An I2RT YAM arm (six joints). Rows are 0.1 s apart.
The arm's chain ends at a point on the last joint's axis. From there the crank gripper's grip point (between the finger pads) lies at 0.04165 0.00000 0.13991 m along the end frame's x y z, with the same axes.
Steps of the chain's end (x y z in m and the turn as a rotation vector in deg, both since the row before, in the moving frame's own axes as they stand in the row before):
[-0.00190 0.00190 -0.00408 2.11 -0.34 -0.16]
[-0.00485 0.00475 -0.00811 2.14 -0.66 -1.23]
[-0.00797 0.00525 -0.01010 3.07 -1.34 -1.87]
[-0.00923 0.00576 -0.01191 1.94 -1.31 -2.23]
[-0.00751 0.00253 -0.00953 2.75 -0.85 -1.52]
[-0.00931 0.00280 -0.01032 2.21 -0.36 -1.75]
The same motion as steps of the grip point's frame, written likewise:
[-0.00274 -0.00337 -0.00393 2.11 -0.34 -0.16]
[-0.00653 -0.00136 -0.00775 2.14 -0.66 -1.23]
[-0.01140 -0.00357 -0.00940 3.07 -1.34 -1.87]
[-0.01256 -0.00055 -0.01110 1.94 -1.31 -2.23]
[-0.00969 -0.00527 -0.00912 2.75 -0.85 -1.52]
[-0.01029 -0.00386 -0.01019 2.21 -0.36 -1.75]

